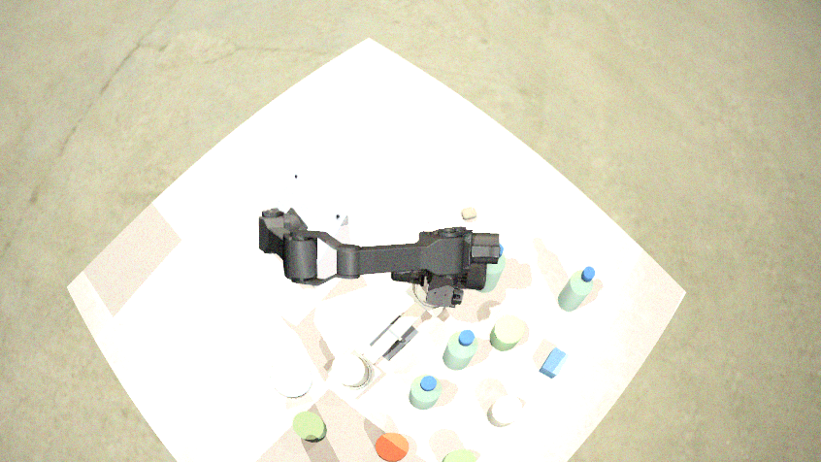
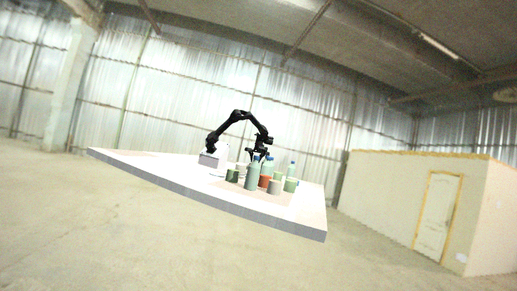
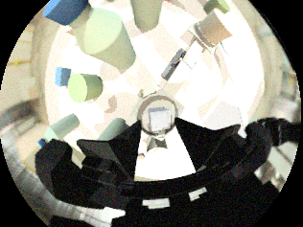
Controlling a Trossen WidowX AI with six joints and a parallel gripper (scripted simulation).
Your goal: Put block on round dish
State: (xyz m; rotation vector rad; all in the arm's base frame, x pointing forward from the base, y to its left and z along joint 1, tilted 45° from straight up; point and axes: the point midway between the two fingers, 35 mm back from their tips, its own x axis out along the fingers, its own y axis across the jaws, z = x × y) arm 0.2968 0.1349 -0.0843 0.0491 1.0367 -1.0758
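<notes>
My gripper tip is 38 cm to the left of the round dish, 10 cm above it and 6 cm past it. Round my gripper tip: blue block: 32 cm ahead, 10 cm to the left, 8 cm below; then grey balance: 12 cm to the right, 6 cm below, 1 cm ahead; then orange cylinder: 32 cm to the right, 20 cm ahead, 6 cm below.
</notes>
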